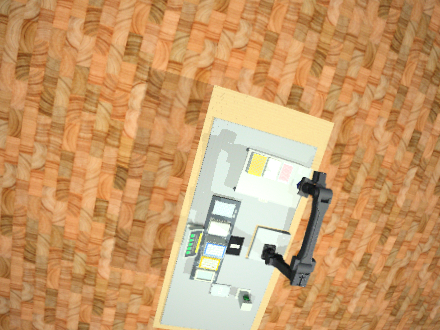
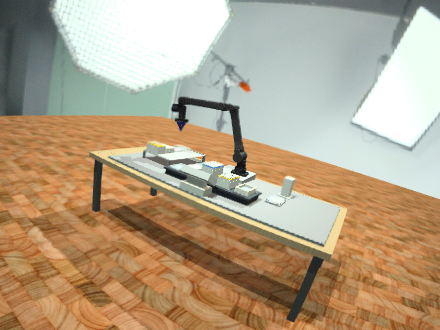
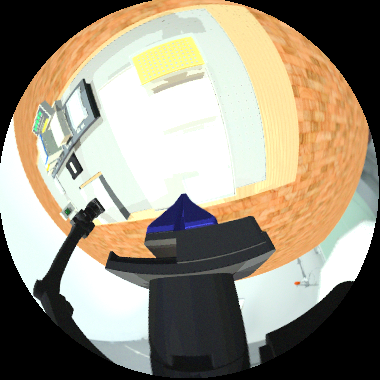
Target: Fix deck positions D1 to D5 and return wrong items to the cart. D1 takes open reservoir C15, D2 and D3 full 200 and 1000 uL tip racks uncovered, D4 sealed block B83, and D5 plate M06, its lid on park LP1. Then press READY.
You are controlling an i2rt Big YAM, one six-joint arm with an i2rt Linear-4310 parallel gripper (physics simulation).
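Places are measured from the arm's base along level axes (x left, y down, z back), in millimetres.
Pixels of known places: gripper, fingertip midpoint: (image 1: pixel 297 184) (image 2: pixel 180 130) (image 3: pixel 184 196); arm's base, link origin: (image 1: pixel 268 251) (image 2: pixel 239 173) (image 3: pixel 95 205).
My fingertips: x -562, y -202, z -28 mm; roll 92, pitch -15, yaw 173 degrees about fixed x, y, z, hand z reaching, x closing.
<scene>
Ahead of a thing's pixels: the offset from my fingertips to its middle. "spot": to the spot under its first point.
My gripper (image 1: pixel 300 186) (image 2: pixel 181 128) (image 3: pixel 184 196) is shut and empty, its blue fingertips together high above the white raised cart {dz -71, dx +31, dy +197 mm} (image 1: pixel 260 191) (image 2: pixel 184 157) (image 3: pixel 170 112). On the cart are a yellow-topped tip rack {dz -224, dx -56, dy +112 mm} (image 1: pixel 257 164) (image 2: pixel 156 146) (image 3: pixel 167 59), a white item {dz -117, dx -42, dy +150 mm} (image 1: pixel 272 169) and a pink-topped item {dz -9, dx -29, dy +158 mm} (image 1: pixel 286 173). The dark deck (image 1: pixel 237 204) (image 3: pixel 92 100) bears a pale plate {dz -357, dx +274, dy +176 mm} (image 1: pixel 225 208) (image 3: pixel 77 110), a white block {dz -370, dx +397, dy +160 mm} (image 1: pixel 219 229), a blue-rimmed rack {dz -379, dx +521, dy +92 mm} (image 1: pixel 215 250) (image 2: pixel 213 165), a yellow-rimmed rack {dz -390, dx +644, dy +151 mm} (image 1: pixel 209 263) (image 2: pixel 228 178) and an open reservoir {dz -400, dx +768, dy +168 mm} (image 1: pixel 204 275) (image 2: pixel 246 189). Labels are unreadable.
A panel with green marks {spot: dz -538, dx +501, dy +104 mm} (image 1: pixel 190 243) (image 3: pixel 38 121) stands beside the deck. A black pad {spot: dz -214, dx +551, dy +225 mm} (image 1: pixel 235 245) (image 3: pixel 74 165) lies on its other side, near the arm's base. A flat white piece {dz -252, dx +935, dy +216 mm} (image 1: pixel 220 290) (image 2: pixel 275 200) and a white upright box {dz -71, dx +958, dy +165 mm} (image 1: pixel 245 300) (image 2: pixel 288 186) are past the reservoir end.
</scene>
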